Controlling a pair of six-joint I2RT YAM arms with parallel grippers.
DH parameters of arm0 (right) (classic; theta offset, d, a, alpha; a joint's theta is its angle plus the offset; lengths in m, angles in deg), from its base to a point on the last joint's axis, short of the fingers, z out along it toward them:
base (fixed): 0 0 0 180
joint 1: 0 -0.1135 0.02 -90
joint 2: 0 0 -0.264 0
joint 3: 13.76 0 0.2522 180
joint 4: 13.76 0 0.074 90
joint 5: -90 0 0 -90
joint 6: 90 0.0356 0 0
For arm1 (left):
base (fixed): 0 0 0 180
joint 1: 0 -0.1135 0.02 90
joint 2: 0 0 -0.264 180
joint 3: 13.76 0 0.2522 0
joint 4: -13.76 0 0.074 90
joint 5: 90 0 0 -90
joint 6: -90 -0.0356 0 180
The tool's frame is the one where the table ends.
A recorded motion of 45 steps. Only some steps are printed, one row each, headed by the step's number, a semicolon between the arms.
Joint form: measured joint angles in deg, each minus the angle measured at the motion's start. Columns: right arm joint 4, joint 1, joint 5, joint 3, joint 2, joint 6; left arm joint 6, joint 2, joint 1, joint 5, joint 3, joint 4.
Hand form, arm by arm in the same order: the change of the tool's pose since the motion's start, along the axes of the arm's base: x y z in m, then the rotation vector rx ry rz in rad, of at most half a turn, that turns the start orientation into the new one. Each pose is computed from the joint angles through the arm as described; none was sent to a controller.
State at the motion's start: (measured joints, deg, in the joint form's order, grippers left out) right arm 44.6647 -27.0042 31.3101 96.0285 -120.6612 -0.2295; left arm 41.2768 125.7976 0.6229 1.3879 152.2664 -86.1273
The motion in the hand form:
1: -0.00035 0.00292 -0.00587 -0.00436 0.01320 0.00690; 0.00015 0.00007 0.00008 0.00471 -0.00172 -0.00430
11: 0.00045 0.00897 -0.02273 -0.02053 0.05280 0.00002; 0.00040 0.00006 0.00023 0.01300 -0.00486 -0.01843
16: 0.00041 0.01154 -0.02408 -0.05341 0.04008 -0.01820; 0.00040 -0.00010 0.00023 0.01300 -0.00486 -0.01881
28: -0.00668 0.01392 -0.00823 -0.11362 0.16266 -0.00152; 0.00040 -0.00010 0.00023 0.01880 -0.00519 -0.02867
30: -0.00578 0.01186 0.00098 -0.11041 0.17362 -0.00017; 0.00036 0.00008 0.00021 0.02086 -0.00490 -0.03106
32: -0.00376 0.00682 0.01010 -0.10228 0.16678 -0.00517; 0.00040 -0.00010 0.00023 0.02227 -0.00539 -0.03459
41: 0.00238 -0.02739 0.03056 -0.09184 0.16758 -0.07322; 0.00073 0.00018 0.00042 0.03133 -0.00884 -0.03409
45: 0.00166 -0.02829 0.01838 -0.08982 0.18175 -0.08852; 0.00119 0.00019 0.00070 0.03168 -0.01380 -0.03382
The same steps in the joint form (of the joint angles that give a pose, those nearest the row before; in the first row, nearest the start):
1: -0.02 -0.35 0.13 0.00 -0.81 0.00; -0.35 0.00 0.00 -0.11 0.00 0.09
11: -0.55 -1.01 0.00 0.02 -3.15 1.25; -1.29 0.00 0.00 -0.11 0.00 0.24
16: -0.76 -1.46 -2.38 0.20 -3.36 2.10; -1.29 0.00 0.02 -0.11 0.00 0.24
28: 12.28 -2.14 -1.90 6.60 -4.57 2.05; -1.95 0.00 0.02 -0.11 0.00 0.24
30: 14.95 -1.81 -1.38 8.55 -4.46 1.75; -2.14 0.00 0.00 -0.13 0.00 0.22
32: 16.28 -1.09 -1.12 9.64 -3.87 1.31; -2.34 0.00 0.02 -0.11 0.00 0.24
41: 19.23 3.34 -0.85 9.57 -0.87 0.77; -2.58 0.00 0.02 -0.57 0.01 0.43
45: 16.61 3.43 -0.63 6.80 -0.87 1.79; -2.58 0.00 0.02 -0.59 0.00 0.72

